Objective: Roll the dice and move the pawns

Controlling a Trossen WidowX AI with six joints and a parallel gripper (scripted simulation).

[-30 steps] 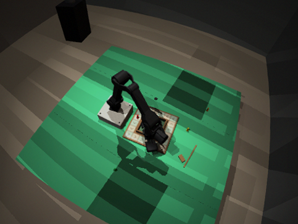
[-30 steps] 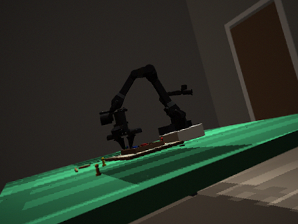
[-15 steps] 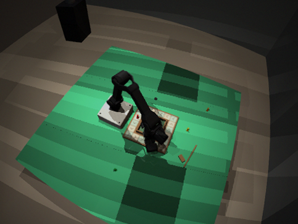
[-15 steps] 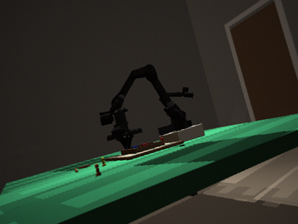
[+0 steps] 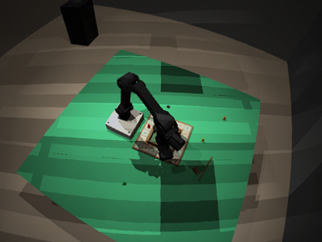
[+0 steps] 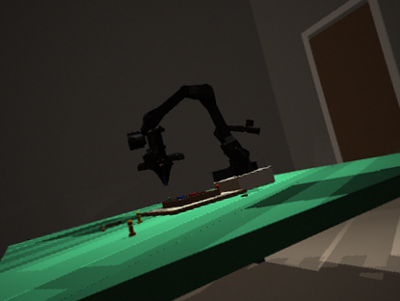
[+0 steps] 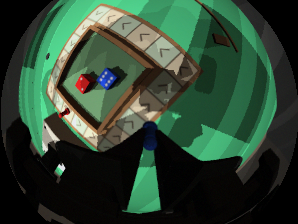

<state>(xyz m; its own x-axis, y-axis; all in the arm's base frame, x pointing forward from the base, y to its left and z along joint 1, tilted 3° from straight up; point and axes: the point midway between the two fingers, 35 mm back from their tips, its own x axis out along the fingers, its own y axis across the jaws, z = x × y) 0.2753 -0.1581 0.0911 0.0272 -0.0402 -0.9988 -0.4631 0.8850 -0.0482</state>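
Right now the yellow pawn is 220 mm ahead of my gripper tip, 170 mm to the left of it and 80 mm below it. Round my gripper tip: red pawn 120 mm behind, 160 mm to the left, 70 mm below; then tray 10 mm behind, 120 mm to the left, 90 mm below; then blue pawn 10 mm above.
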